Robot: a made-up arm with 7 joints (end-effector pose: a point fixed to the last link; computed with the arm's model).
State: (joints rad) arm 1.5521 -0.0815 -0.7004 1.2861 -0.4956 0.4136 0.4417
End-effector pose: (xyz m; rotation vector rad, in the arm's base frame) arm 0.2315 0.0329 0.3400 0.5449 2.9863 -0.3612
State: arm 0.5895 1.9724 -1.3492 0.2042 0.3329 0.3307 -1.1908
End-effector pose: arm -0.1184 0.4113 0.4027 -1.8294 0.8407 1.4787
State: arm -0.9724 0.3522 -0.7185 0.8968 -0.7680 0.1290 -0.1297
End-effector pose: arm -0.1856 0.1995 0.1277 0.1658 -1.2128 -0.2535
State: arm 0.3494 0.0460 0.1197 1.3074 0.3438 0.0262 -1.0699
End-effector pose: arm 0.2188 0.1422 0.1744 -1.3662 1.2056 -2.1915
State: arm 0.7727 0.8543 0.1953 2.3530 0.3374 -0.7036 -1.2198
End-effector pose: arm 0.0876 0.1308 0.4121 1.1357 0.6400 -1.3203
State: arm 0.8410 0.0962 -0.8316 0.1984 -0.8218 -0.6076 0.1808
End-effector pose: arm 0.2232 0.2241 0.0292 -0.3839 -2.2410 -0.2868
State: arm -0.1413 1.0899 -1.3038 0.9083 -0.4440 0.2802 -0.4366
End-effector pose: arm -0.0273 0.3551 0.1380 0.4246 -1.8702 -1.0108
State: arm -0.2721 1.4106 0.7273 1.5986 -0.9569 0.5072 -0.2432
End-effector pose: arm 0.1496 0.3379 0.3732 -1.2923 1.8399 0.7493
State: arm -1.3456 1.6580 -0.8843 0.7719 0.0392 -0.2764 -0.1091
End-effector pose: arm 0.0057 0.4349 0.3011 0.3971 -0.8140 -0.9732
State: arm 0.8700 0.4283 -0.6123 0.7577 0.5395 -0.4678 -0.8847
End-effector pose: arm 0.2679 0.1840 0.1532 -0.6186 1.8240 -1.9248
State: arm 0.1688 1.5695 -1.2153 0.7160 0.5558 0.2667 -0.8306
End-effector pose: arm 0.0047 0.4055 0.2414 2.1182 -2.0805 -0.7759
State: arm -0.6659 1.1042 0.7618 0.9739 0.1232 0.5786 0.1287
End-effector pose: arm 0.0767 0.3725 0.2224 2.0725 -1.5440 0.7155
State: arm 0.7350 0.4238 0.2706 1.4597 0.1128 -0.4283 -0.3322
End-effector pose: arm 0.2387 0.2315 0.3017 0.1309 1.6657 -1.5100
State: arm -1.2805 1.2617 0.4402 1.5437 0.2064 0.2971 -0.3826
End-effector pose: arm 0.0863 0.2949 0.1749 1.2686 -2.1172 -0.0080
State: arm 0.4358 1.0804 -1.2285 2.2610 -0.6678 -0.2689 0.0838
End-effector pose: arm 0.0942 0.1174 0.1877 -1.3729 -2.4088 -0.3224
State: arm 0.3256 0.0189 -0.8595 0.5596 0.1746 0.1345 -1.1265
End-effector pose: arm 0.1016 0.0978 0.0170 1.3312 -2.3391 0.8979
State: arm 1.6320 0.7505 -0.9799 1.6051 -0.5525 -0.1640 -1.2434
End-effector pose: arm 0.2254 0.1590 0.3705 0.5871 1.2814 -0.4224
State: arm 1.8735 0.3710 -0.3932 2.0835 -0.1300 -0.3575 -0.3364
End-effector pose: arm 0.0642 0.0827 0.4344 1.3218 0.9569 -0.3241
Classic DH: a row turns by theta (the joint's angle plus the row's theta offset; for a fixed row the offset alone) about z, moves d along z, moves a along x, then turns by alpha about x. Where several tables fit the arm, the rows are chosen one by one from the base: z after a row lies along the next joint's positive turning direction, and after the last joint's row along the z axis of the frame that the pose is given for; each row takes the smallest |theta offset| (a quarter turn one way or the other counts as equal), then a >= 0, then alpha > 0; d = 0 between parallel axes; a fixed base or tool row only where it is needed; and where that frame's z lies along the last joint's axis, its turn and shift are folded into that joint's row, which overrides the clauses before.
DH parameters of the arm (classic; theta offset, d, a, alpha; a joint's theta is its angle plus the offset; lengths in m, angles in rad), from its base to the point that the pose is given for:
base (fixed): 0 0.299 0.029 1.5708
joint 1: 1.5708 -0.129 0.02 1.5708
joint 2: -1.5708 -0.024 0.028 -1.5708
joint 3: 1.5708 -0.133 0.028 -1.5708
joint 4: 0 -0.007 0.014 1.5708
joint 5: 0 -0.202 -0.014 1.5708
joint 6: 1.5708 -0.043 0.018 1.5708
joint 7: 0.1583 0.0353 -0.0058 1.5123
tool (fixed): -0.4278 0.0112 0 0

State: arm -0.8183 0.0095 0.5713 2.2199 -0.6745 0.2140 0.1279
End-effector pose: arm 0.0704 0.2190 0.1763 1.3028 -2.3318 0.6186
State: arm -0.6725 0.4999 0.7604 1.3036 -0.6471 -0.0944 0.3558
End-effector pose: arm 0.0081 0.3385 0.1287 1.2442 -1.9008 0.2471
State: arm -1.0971 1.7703 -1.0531 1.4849 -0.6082 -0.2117 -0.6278
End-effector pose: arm -0.0094 0.3618 0.2337 -0.4761 -1.4018 -0.6287
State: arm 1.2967 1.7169 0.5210 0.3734 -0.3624 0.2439 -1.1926
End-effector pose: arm -0.0422 0.4507 0.3045 -1.5520 -0.0063 -0.4301
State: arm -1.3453 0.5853 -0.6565 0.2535 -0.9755 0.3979 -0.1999
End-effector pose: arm -0.2018 0.3470 0.3169 0.0347 -0.4511 -1.2749
